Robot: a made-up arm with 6 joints.
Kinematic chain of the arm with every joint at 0, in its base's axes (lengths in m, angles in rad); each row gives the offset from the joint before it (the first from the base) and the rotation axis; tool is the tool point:
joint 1: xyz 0 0 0.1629 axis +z
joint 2: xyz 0 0 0 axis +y
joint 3: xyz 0 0 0.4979 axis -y
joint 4: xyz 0 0 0 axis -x
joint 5: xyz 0.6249 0 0 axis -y
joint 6: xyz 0 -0.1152 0 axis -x
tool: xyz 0 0 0
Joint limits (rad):
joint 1: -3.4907..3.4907
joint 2: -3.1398..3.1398
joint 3: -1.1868..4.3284
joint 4: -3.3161..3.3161
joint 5: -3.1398..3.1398
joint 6: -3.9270..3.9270
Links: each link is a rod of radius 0.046 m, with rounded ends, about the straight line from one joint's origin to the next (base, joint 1, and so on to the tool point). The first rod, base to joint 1, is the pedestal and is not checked.
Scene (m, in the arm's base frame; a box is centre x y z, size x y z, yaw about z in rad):
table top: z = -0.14
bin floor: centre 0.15 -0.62 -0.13 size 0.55 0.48 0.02 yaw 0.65
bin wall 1: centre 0.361 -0.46 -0 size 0.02 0.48 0.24 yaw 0.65
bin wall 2: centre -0.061 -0.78 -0 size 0.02 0.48 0.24 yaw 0.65
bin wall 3: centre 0.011 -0.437 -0 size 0.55 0.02 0.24 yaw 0.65
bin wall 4: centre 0.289 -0.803 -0 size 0.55 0.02 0.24 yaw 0.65
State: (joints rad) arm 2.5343 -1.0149 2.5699 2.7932 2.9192 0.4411
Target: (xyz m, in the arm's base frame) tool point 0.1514 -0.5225 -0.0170
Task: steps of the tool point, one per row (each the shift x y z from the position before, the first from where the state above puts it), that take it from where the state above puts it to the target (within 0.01 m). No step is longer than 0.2 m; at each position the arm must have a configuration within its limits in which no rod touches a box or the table.
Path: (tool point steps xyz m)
1: -0.1457 -0.0287 0.0846
2: -0.1546 0.0125 0.0626
3: -0.1501 0.0518 0.0366
4: -0.1335 0.0847 0.0075
5: 0.0100 -0.0197 -0.1088
6: 0.0001 -0.0001 -0.1116
7: -0.0101 0.0198 -0.1100

